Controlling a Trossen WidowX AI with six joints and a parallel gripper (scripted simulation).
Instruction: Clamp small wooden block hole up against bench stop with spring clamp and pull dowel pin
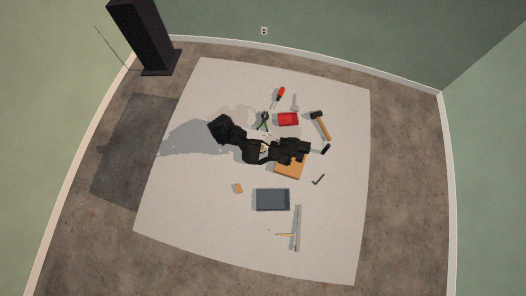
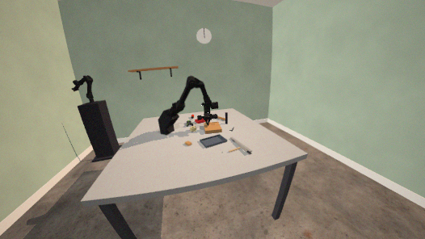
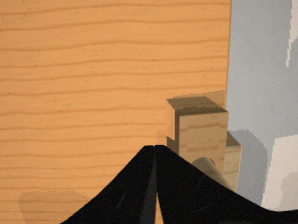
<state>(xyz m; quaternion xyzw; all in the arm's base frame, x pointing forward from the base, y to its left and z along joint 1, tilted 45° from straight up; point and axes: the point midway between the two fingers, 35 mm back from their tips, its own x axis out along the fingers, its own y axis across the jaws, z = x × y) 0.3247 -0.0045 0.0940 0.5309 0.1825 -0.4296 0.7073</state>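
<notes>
My gripper is now 2 cm past the dowel pin and 2 cm above it. From my hand the other things lie so: small wooden block: 3 cm below, 2 cm behind; then bench stop: 3 cm below, 3 cm behind, 1 cm to the left; then wooden board: 6 cm below, 4 cm ahead.
</notes>
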